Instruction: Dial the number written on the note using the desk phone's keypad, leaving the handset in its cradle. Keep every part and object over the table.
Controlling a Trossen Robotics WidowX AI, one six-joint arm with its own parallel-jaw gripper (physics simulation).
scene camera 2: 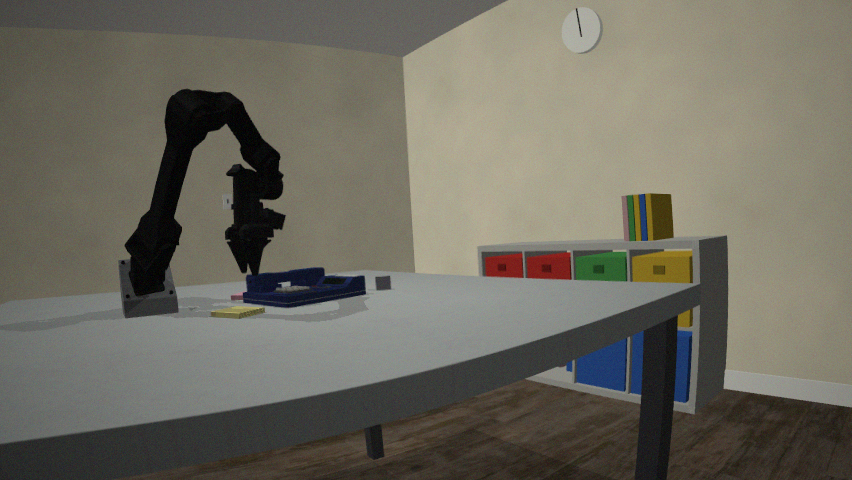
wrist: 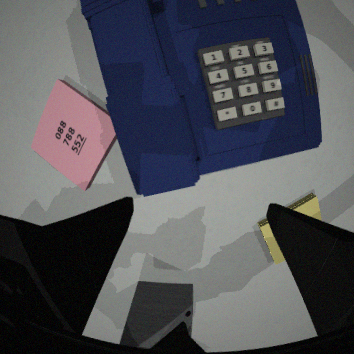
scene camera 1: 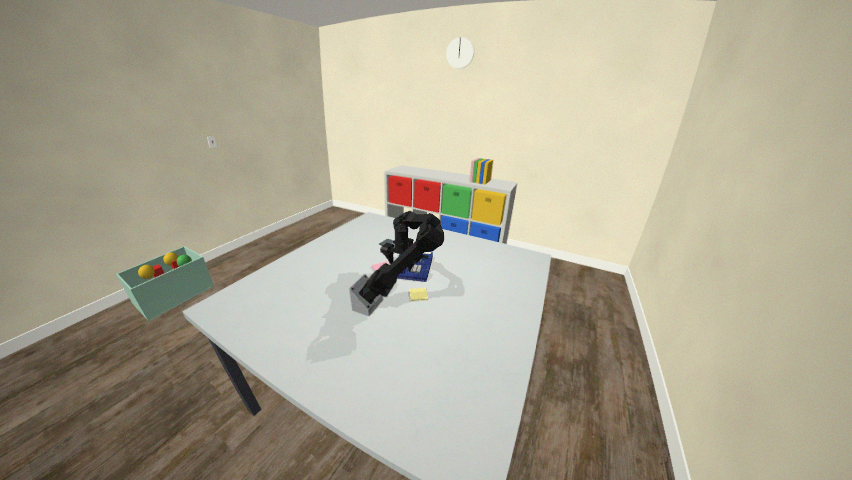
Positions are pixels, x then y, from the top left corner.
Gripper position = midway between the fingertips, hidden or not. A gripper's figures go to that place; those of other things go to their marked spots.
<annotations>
My gripper (wrist: 201,207): 0.11 m from the lens. A pink note (wrist: 74,134): 0.18 m from the lens. A handset (wrist: 147,114) is 0.10 m from the lens. A blue desk phone (wrist: 180,36) is 0.15 m from the lens. A keypad (wrist: 261,96): 0.14 m from the lens. The marked spots on the keypad and the pink note are 0.17 m apart.
</annotations>
